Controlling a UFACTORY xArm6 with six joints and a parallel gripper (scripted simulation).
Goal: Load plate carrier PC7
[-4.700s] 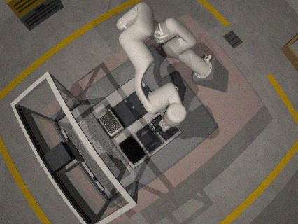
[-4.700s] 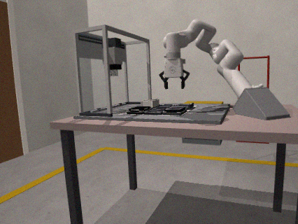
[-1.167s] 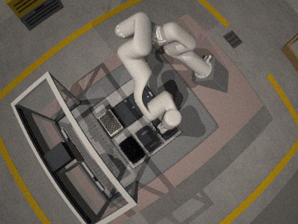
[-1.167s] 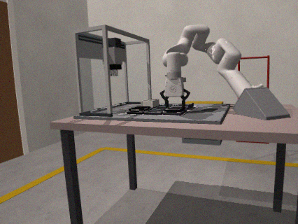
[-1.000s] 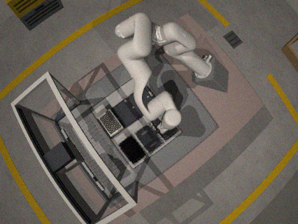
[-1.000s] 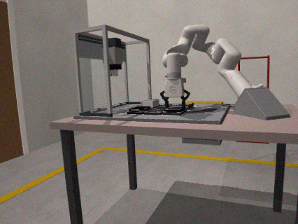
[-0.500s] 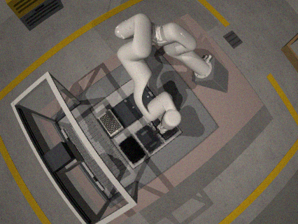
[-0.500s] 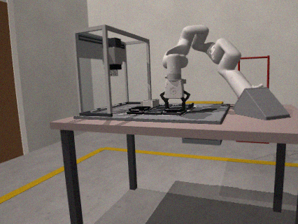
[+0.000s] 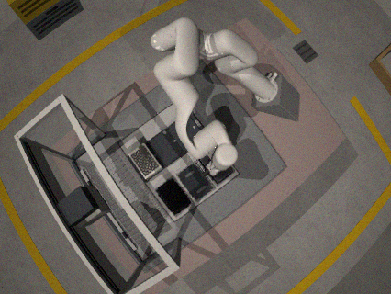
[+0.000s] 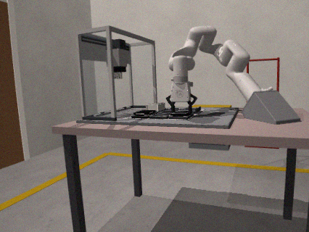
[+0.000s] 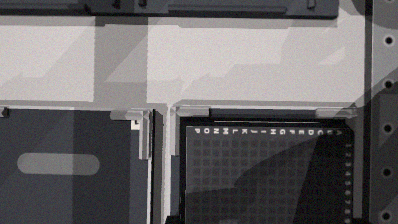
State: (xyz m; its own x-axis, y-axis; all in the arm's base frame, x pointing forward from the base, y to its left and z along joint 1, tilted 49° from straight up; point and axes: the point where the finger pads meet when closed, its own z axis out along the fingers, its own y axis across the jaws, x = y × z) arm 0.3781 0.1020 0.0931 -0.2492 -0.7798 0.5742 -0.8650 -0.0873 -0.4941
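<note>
My hand is 60 mm short of the plate carrier PC7, 210 mm to the left of it and 10 mm above it. From my hand the other things lie so: black 96-well plate 210 mm ahead, 60 mm to the right, 10 mm below; pale well plate 170 mm ahead, 240 mm to the right; A1 mark 40 mm ahead, 80 mm to the right, 20 mm below.
</note>
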